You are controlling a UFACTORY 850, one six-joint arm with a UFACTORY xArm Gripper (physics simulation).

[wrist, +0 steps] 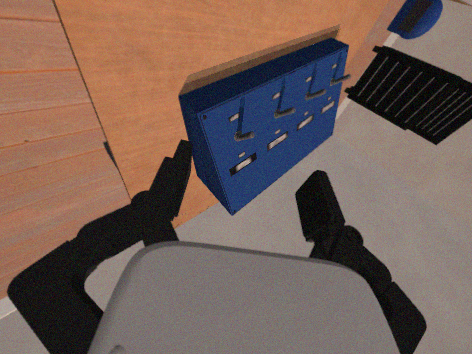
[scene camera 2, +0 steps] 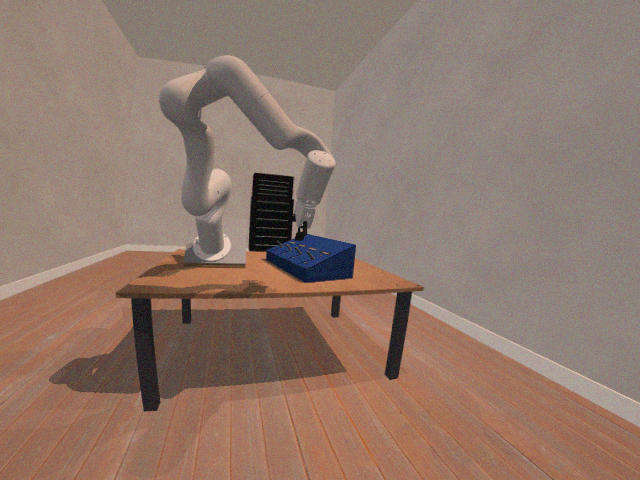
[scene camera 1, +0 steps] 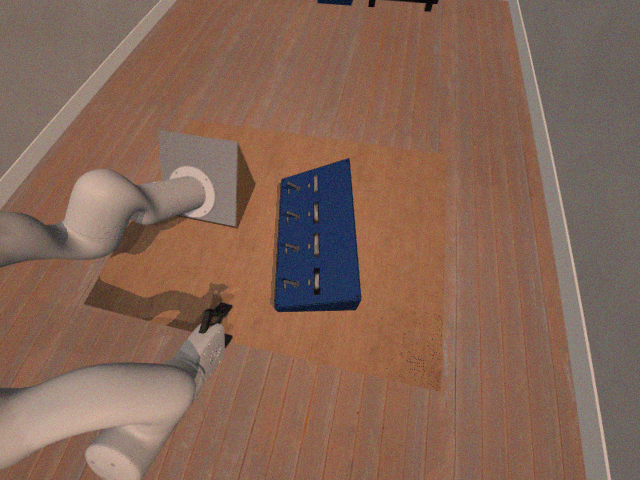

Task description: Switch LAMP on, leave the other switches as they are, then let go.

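Observation:
A blue switch box (scene camera 1: pixel 336 232) (scene camera 2: pixel 330 263) (wrist: pixel 215 170) with a sloped panel stands on the table. It bears a row of four grey levers, all at a similar tilt. The label text is blurred. The LAMP lever (scene camera 1: pixel 292 215) (wrist: pixel 315 94) is third from the box's near end in scene camera 1 and third from the left in the wrist view; its label (scene camera 1: pixel 316 212) (wrist: pixel 305 122) is pale. My gripper (scene camera 1: pixel 227 324) (scene camera 2: pixel 299 232) (wrist: pixel 250 170) is open and empty, tilted, off the box's near end in scene camera 1, apart from the levers.
The wooden table (scene camera 1: pixel 403 232) (scene camera 2: pixel 382 286) (wrist: pixel 125 45) carries the box and the arm's grey base block (scene camera 1: pixel 206 147) (scene camera 2: pixel 235 258). A black slatted piece (scene camera 2: pixel 271 211) (wrist: pixel 415 95) stands beyond the table. A blue rounded object (wrist: pixel 420 17) shows at the wrist view's top right.

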